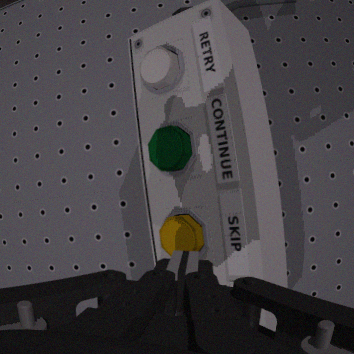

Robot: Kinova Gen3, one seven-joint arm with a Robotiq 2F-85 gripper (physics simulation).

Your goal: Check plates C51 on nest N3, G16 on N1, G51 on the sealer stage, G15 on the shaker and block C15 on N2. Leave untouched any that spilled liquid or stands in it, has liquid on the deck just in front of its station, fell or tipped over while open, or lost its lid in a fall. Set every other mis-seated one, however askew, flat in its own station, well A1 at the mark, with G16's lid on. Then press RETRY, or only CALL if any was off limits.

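Note:
A white button box [270, 200] lies on the perforated deck, with a row of buttons and labels. The white button [159, 68] at the far end stands beside the label RETRY [207, 54]. My gripper [185, 267] is shut with nothing between its fingers. Its fingertips show in front of the near edge of the yellow button [181, 234], and whether they touch it I cannot tell. The CALL button does not show, nor do the plates, the block or their stations.
The green button [170, 148] beside the label CONTINUE [223, 140] sits between the white and yellow ones. The label SKIP [234, 233] is beside the yellow button. The grey perforated deck [75, 125] lies around the box, and shadows fall across both.

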